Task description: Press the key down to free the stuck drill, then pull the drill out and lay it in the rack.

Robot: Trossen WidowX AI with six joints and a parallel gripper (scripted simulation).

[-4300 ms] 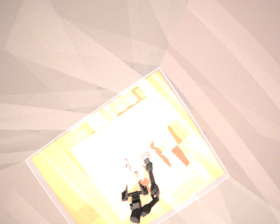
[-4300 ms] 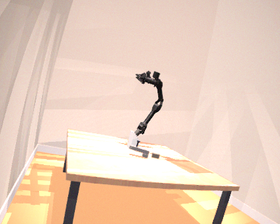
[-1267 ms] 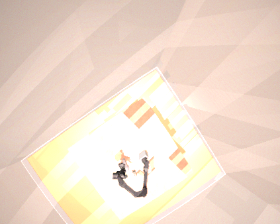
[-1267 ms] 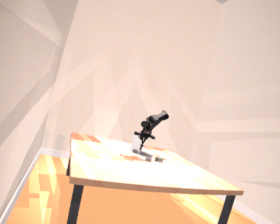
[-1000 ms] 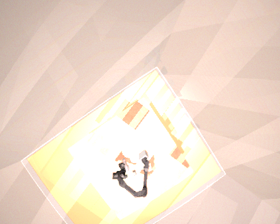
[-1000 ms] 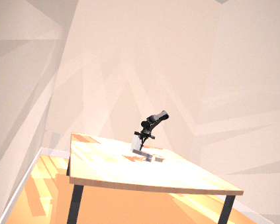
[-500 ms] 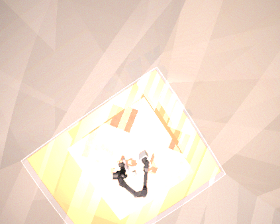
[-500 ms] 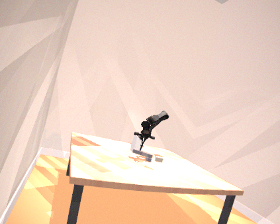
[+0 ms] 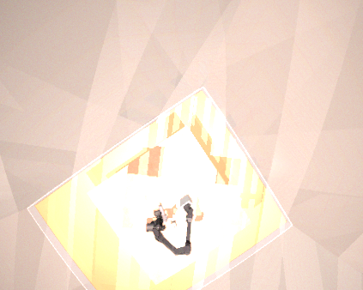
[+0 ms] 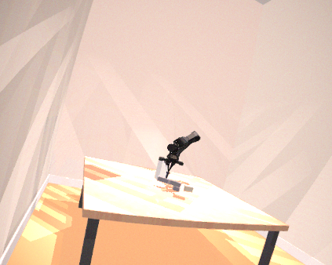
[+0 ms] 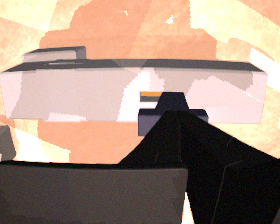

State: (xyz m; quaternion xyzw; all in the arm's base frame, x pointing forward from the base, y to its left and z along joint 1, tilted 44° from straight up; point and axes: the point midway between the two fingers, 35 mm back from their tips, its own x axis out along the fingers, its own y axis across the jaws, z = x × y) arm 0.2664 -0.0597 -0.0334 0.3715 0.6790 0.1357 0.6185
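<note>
My gripper tip is 7 cm above the drill, 5 cm to the right of it and 1 cm short of it.
</note>
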